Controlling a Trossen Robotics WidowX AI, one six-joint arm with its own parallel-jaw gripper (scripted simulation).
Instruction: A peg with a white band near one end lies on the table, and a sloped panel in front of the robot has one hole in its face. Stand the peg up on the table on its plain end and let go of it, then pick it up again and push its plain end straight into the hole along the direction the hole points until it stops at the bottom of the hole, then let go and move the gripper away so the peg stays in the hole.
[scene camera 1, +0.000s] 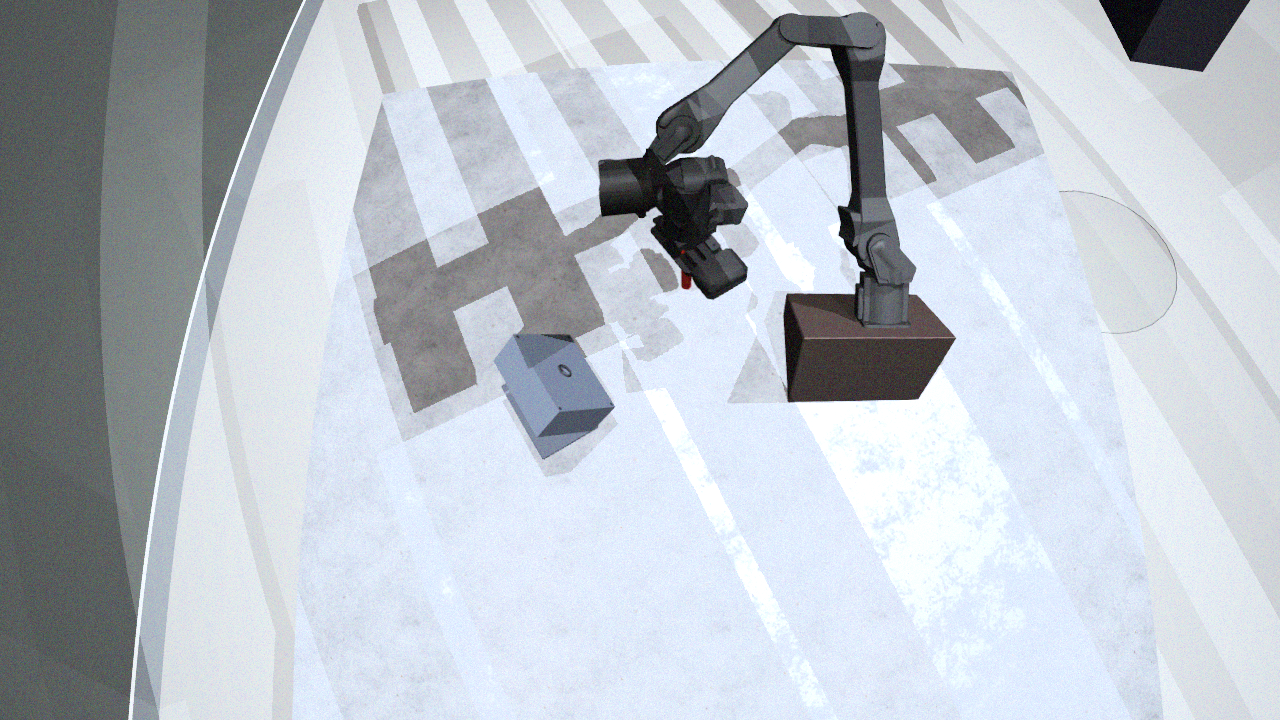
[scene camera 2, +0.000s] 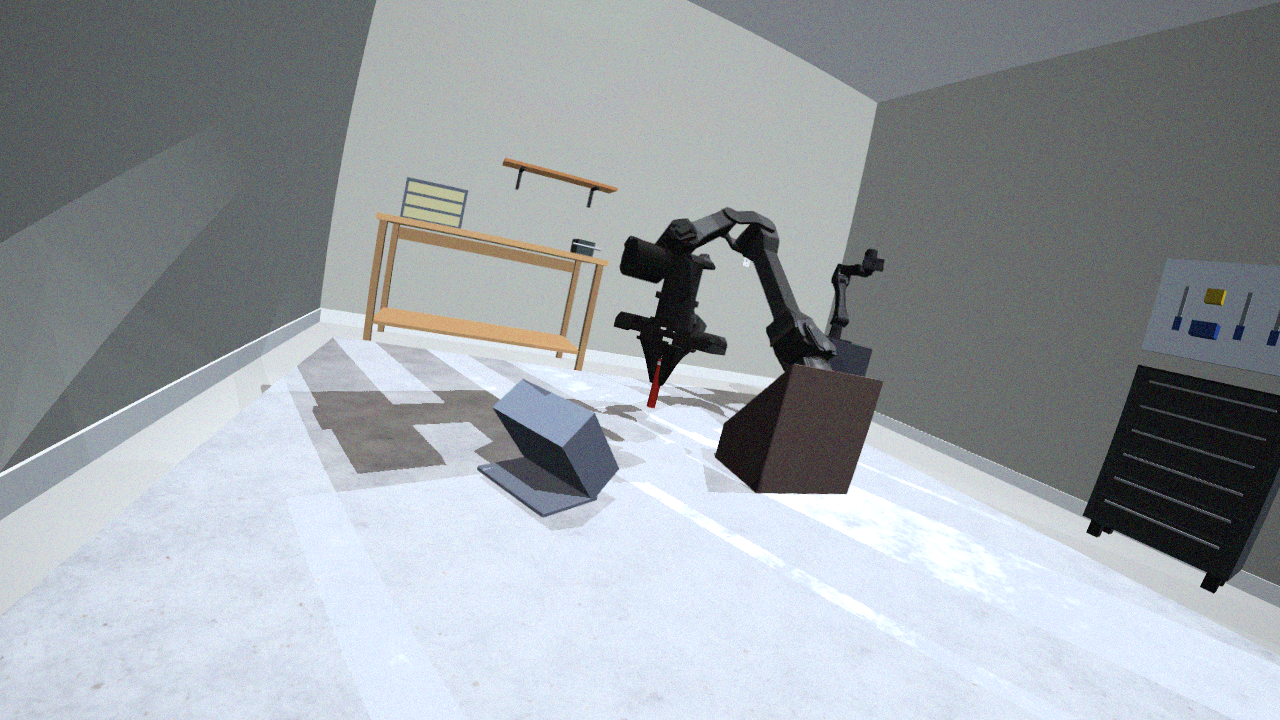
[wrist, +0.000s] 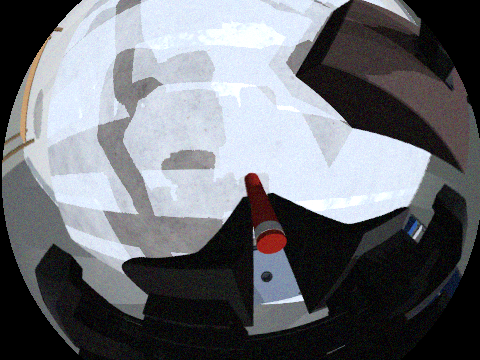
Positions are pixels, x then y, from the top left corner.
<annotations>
My gripper (wrist: 258, 200): 0.10 m from the lens. A red peg (wrist: 269, 236) is 0.06 m from the lens.
</annotations>
